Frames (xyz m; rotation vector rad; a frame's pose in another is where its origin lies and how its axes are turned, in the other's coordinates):
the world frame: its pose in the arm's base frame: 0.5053 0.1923 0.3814 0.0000 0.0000 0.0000
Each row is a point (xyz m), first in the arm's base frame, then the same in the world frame.
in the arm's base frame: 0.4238 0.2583 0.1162
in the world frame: -0.0815 0.0660 -0.2652
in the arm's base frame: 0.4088 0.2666 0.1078
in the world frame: -0.0965 0.0743 -0.2736
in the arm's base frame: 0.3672 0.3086 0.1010
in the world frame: -0.1381 0.1163 -0.2804
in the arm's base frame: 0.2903 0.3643 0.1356
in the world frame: -0.2150 0.1720 -0.2458
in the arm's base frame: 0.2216 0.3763 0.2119
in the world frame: -0.2837 0.1840 -0.1695
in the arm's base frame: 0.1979 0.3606 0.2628
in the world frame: -0.3074 0.1683 -0.1186
